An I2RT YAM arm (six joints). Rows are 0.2 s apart.
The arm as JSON. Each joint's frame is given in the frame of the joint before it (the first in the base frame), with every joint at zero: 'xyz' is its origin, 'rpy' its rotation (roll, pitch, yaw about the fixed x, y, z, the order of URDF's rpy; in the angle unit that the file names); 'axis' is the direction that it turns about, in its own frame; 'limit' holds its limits. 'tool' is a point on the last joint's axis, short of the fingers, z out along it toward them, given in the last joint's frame.
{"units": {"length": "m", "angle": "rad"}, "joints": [
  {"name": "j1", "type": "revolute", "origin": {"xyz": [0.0, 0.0, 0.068], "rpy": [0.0, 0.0, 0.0]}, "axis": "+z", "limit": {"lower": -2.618, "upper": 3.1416}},
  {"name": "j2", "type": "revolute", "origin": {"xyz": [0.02, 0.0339, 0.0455], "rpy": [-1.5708, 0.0, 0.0]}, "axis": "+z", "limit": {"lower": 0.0, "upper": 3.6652}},
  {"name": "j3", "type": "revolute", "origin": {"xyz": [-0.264, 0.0, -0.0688], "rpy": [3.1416, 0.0, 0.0]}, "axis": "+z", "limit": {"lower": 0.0, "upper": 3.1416}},
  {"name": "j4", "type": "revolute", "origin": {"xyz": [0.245, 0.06, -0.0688], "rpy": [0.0, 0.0, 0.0]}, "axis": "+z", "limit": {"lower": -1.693, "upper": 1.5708}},
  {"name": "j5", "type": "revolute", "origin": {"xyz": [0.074, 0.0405, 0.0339], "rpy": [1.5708, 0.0, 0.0]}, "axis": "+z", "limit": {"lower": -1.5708, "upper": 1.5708}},
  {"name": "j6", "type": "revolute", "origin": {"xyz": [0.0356, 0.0, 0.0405], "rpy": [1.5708, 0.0, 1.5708]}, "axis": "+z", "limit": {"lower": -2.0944, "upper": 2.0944}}
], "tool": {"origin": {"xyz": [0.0, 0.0, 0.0], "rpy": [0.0, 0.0, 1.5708]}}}
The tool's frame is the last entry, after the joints.
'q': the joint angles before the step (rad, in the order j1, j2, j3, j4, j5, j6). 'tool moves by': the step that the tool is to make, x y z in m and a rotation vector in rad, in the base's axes. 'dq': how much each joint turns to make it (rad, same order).
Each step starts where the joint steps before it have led.
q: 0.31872 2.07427 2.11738 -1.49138 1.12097 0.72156
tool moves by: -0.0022 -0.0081 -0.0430 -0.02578 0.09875 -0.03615
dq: -0.01785 0.00029 -0.17039 0.03053 -0.00458 0.04251
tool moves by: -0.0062 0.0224 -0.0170 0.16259 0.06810 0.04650
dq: 0.05041 -0.00025 -0.04683 0.03473 -0.17586 -0.00070
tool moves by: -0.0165 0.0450 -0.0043 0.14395 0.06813 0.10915
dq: 0.11158 0.00013 0.00013 -0.00244 -0.15907 -0.00412
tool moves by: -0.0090 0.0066 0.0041 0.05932 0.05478 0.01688
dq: 0.02018 -0.01257 0.00451 -0.03880 -0.07783 -0.00005
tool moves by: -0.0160 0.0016 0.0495 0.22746 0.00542 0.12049
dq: 0.00732 -0.10367 0.06295 0.00840 -0.20753 -0.12845
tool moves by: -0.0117 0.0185 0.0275 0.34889 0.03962 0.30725
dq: 0.02397 -0.07027 0.01376 0.11702 -0.38035 -0.21369
